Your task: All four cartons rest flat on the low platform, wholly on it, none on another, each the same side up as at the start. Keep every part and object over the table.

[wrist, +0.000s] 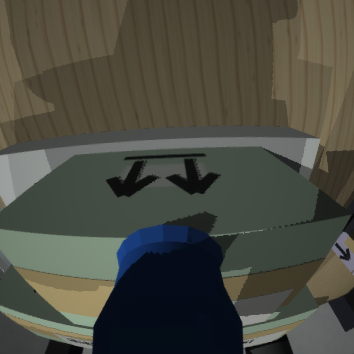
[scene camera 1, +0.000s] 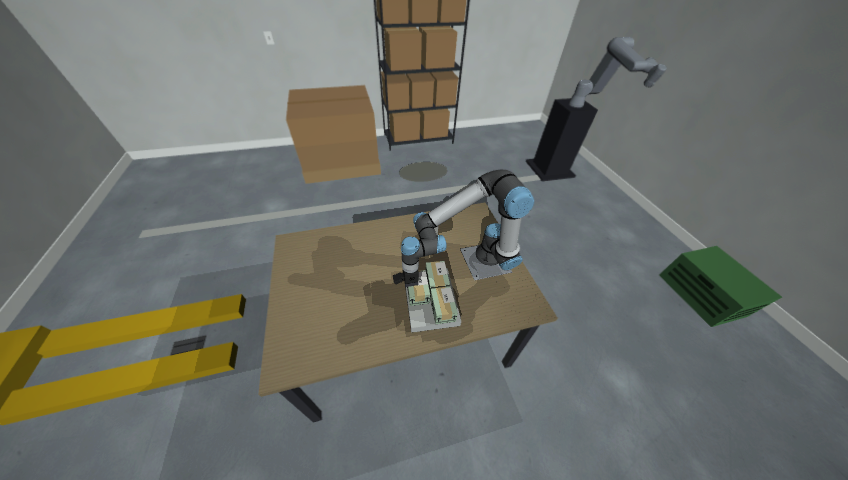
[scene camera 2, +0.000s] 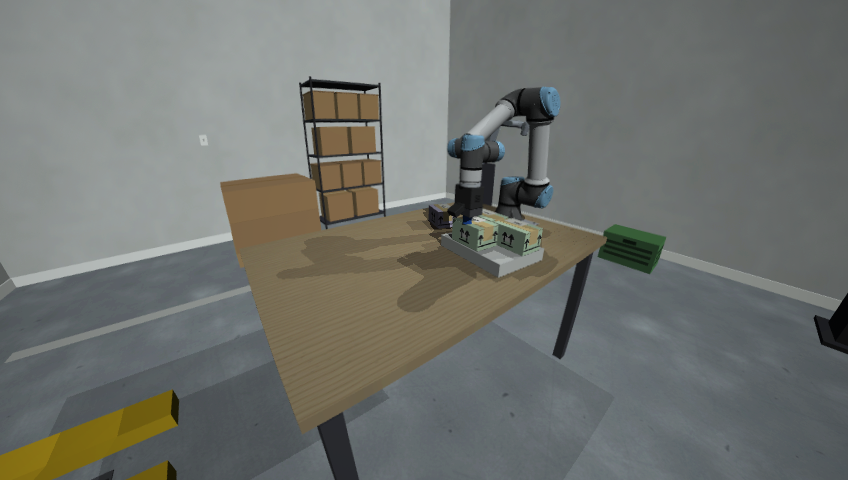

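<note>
The purple carton (scene camera 2: 439, 217) (wrist: 345, 252) stands on the table behind the platform. Three green cartons stand upright on the low light-grey platform (scene camera 1: 421, 322) (scene camera 2: 507, 261) (wrist: 225, 132). The left green carton (scene camera 1: 418, 293) (scene camera 2: 476, 233) (wrist: 75, 250) is beside the front right one (scene camera 1: 445, 306) (scene camera 2: 518, 236) and the back right one (scene camera 1: 437, 272). My suction cup (scene camera 1: 411, 283) (scene camera 2: 467, 221) (wrist: 170, 240) is down on the left green carton's top, near its outer long edge, and appears to touch it. The purple carton is hidden in scene camera 1.
The arm's base plate (scene camera 1: 474, 268) is on the table (scene camera 1: 333, 309) (scene camera 2: 357, 309) right of the cartons. Platform floor shows in front of the left green carton. The platform lies near the table's front edge. Shelf rack, large box, green crate and yellow forks stand away from the table.
</note>
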